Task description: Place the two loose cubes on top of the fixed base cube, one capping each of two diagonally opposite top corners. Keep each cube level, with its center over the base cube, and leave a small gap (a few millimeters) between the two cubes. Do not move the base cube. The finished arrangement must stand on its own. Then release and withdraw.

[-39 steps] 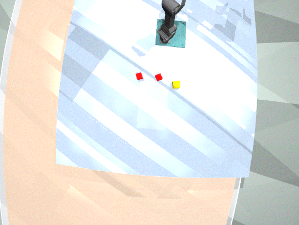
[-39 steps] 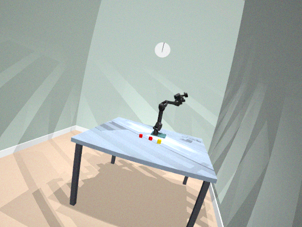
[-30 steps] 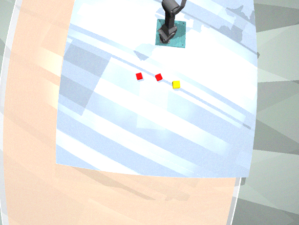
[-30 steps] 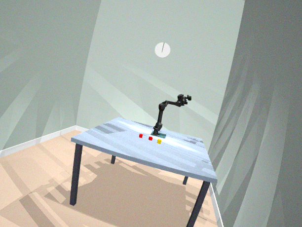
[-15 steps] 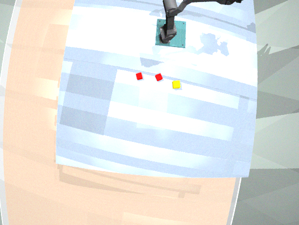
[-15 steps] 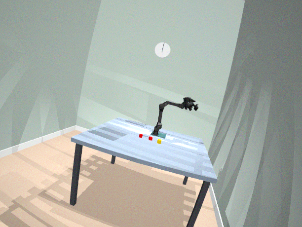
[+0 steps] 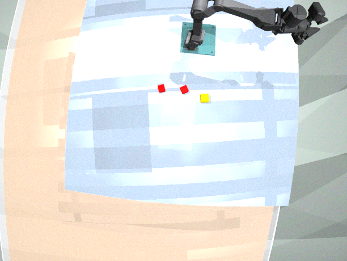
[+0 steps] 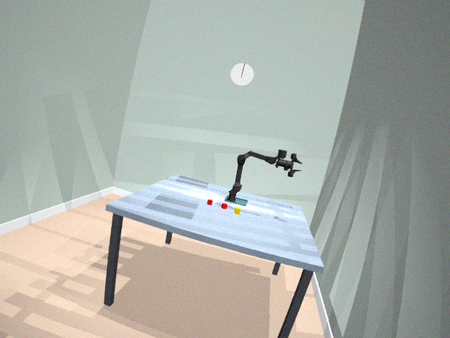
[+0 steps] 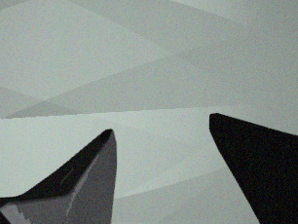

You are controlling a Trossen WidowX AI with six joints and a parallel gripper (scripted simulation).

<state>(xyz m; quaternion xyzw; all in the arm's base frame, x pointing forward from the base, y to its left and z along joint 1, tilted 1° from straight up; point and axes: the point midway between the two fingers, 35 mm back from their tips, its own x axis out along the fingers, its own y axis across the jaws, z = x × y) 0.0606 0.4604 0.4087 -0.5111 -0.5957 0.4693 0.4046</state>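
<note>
Now: the yellow cube 44 cm to the right of my gripper tip, 40 cm below it and 24 cm ahead of it.
</note>
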